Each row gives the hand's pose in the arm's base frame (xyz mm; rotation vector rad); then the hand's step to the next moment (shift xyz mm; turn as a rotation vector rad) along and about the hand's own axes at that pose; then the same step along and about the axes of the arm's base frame.
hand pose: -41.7 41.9 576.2 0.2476 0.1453 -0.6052
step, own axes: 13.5 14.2 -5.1 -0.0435 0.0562 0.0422
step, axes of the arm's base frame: 18.9 5.3 -5.0 -0.0002 0.0568 0.0600
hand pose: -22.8 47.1 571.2 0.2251 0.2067 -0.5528
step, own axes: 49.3 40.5 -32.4 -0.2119 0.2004 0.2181
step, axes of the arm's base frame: 58.5 17.8 -37.1 -0.0391 0.2127 0.2930
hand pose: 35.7 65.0 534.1 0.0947 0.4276 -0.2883
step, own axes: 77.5 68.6 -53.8 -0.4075 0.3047 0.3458
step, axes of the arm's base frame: 66.4 53.8 -79.4 -0.1281 0.3430 0.4944
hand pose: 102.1 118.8 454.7 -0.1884 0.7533 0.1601
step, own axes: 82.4 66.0 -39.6 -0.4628 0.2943 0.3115
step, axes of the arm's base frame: 19.0 61.4 -92.6 -0.1884 0.3209 0.5093
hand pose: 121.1 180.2 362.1 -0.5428 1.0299 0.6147
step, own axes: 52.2 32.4 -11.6 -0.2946 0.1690 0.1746
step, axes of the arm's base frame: -9.8 26.2 -55.9 -0.1217 0.1753 0.3167
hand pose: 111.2 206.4 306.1 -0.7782 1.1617 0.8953
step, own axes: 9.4 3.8 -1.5 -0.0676 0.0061 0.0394
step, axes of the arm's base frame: -2.6 2.1 -9.7 0.0010 0.0251 0.0743
